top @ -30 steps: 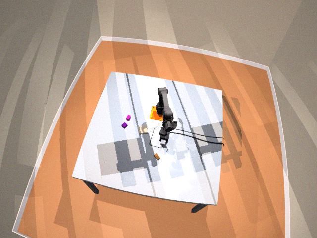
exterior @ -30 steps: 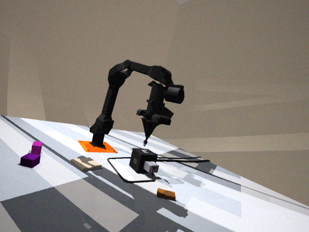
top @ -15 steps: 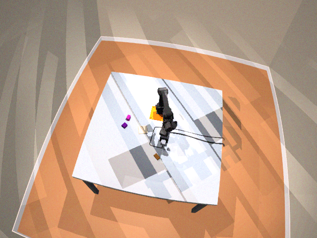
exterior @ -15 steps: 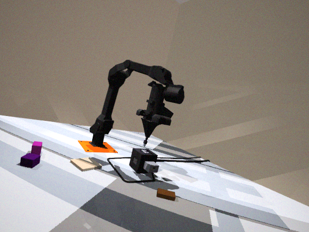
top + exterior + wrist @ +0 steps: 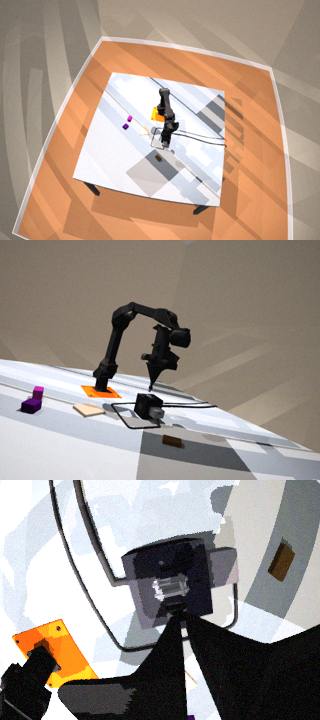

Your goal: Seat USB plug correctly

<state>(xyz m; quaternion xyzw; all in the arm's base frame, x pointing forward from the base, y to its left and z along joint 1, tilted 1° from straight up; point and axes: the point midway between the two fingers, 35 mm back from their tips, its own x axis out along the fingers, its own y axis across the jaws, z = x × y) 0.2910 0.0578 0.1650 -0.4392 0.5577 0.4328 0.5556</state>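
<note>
The pale socket lies 6 cm below my gripper tip. From my gripper tip the other things lie so: brown wedge 19 cm ahead, 5 cm to the right, 13 cm below; then USB plug 2 cm below; then beige slab 7 cm behind, 20 cm to the right, 13 cm below.
</note>
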